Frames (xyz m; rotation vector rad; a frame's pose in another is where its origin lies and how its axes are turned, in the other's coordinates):
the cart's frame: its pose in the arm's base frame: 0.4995 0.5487 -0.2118 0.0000 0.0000 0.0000
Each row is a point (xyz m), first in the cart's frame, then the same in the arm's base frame.
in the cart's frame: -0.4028 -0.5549 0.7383
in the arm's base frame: 0.0967 -0.0062 0.5265
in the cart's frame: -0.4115 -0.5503 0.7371
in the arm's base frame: 0.0880 -0.0016 0.5253
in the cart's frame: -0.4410 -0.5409 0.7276
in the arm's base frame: 0.0585 0.0078 0.5158
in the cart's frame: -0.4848 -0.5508 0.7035
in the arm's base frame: 0.0147 -0.0021 0.4917
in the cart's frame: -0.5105 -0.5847 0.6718
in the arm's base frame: -0.0110 -0.0360 0.4600
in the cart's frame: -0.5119 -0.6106 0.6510
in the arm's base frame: -0.0124 -0.0619 0.4392
